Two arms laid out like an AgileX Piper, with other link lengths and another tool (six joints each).
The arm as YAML. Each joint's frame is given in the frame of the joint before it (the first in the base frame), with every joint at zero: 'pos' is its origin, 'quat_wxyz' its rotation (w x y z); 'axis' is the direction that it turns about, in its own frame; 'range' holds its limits. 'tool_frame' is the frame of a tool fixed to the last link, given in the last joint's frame.
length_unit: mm
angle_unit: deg
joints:
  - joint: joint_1
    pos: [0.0, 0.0, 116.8]
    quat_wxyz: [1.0, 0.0, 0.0, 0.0]
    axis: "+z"
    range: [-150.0, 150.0]
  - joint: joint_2
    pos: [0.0, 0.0, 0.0]
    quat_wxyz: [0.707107, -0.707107, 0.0, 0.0]
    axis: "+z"
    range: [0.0, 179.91]
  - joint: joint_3
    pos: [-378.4, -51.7, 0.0]
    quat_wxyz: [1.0, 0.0, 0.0, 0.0]
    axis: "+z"
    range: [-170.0, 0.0]
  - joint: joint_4
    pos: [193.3, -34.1, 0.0]
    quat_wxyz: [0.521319, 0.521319, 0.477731, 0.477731]
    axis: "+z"
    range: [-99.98, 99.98]
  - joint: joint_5
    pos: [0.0, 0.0, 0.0]
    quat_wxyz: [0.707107, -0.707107, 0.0, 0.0]
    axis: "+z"
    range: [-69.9, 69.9]
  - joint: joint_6
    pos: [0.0, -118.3, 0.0]
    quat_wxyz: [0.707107, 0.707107, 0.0, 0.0]
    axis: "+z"
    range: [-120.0, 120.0]
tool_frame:
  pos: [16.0, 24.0, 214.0]
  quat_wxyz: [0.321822, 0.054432, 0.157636, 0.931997]
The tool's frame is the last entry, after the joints.
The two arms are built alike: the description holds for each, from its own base.
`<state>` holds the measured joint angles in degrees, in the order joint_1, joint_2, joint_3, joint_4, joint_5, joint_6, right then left.
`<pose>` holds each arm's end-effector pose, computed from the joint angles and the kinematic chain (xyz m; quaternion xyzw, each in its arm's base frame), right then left.
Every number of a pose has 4 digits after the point. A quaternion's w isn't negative.
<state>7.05 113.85 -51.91 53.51 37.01 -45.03 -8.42 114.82 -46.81 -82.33 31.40 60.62</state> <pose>0.3246 0.2239 0.0096 -0.8415 -0.3891 -0.0711 0.3680 0.3723 -0.2139 -0.0081 0.9197 0.3500 -0.0484 0.1712</pose>
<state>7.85 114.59 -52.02 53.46 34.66 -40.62 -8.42 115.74 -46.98 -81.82 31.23 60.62</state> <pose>0.3335 0.2225 0.0019 -0.8589 -0.3563 -0.0715 0.3609 0.3708 -0.2124 -0.0150 0.9213 0.3481 -0.0528 0.1652</pose>
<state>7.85 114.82 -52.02 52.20 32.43 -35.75 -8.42 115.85 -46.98 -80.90 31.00 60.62</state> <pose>0.3427 0.2138 -0.0043 -0.8765 -0.3230 -0.0737 0.3493 0.3691 -0.2102 -0.0173 0.9243 0.3425 -0.0519 0.1599</pose>
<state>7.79 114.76 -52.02 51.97 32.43 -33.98 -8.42 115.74 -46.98 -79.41 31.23 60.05</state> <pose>0.3433 0.2134 -0.0039 -0.8807 -0.3097 -0.0729 0.3510 0.3651 -0.2096 -0.0178 0.9276 0.3350 -0.0537 0.1564</pose>
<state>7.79 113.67 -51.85 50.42 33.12 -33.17 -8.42 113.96 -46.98 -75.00 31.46 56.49</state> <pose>0.3380 0.2121 0.0012 -0.8789 -0.3171 -0.0710 0.3493 0.3573 -0.2060 -0.0104 0.9319 0.3261 -0.0526 0.1496</pose>
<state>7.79 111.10 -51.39 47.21 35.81 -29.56 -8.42 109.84 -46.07 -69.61 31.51 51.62</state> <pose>0.3209 0.2123 0.0148 -0.8772 -0.3175 -0.0604 0.3551 0.3455 -0.1989 0.0073 0.9358 0.3196 -0.0427 0.1429</pose>
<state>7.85 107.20 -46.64 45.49 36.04 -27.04 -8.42 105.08 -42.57 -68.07 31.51 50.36</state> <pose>0.2877 0.2050 0.0221 -0.8824 -0.3064 -0.0451 0.3541 0.3233 -0.1937 0.0232 0.9372 0.3166 -0.0363 0.1419</pose>
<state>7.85 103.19 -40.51 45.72 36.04 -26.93 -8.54 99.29 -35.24 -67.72 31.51 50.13</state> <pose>0.2476 0.2001 0.0276 -0.8844 -0.2975 -0.0289 0.3585 0.2744 -0.1866 0.0307 0.9377 0.3168 -0.0488 0.1344</pose>
